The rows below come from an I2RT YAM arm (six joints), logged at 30 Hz.
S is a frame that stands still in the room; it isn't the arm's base.
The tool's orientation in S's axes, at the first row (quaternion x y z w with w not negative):
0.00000 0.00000 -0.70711 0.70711
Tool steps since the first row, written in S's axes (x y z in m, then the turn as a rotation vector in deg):
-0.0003 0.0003 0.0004 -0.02 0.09 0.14
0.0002 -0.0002 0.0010 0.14 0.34 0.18
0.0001 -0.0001 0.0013 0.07 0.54 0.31
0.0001 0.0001 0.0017 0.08 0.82 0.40
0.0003 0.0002 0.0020 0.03 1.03 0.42
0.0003 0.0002 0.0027 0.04 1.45 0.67
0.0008 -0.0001 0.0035 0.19 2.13 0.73
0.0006 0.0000 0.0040 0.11 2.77 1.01
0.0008 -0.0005 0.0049 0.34 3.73 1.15
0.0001 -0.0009 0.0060 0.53 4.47 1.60
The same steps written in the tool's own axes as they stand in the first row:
-0.0003 -0.0003 0.0004 -0.09 -0.02 0.14
0.0002 0.0002 0.0010 -0.34 0.14 0.18
0.0001 0.0001 0.0013 -0.54 0.07 0.31
-0.0001 0.0001 0.0017 -0.82 0.08 0.40
-0.0002 0.0003 0.0020 -1.03 0.03 0.42
-0.0002 0.0003 0.0027 -1.45 0.04 0.67
0.0001 0.0008 0.0035 -2.13 0.19 0.73
0.0000 0.0006 0.0040 -2.77 0.11 1.01
0.0005 0.0008 0.0049 -3.73 0.34 1.15
0.0009 0.0001 0.0060 -4.47 0.53 1.60

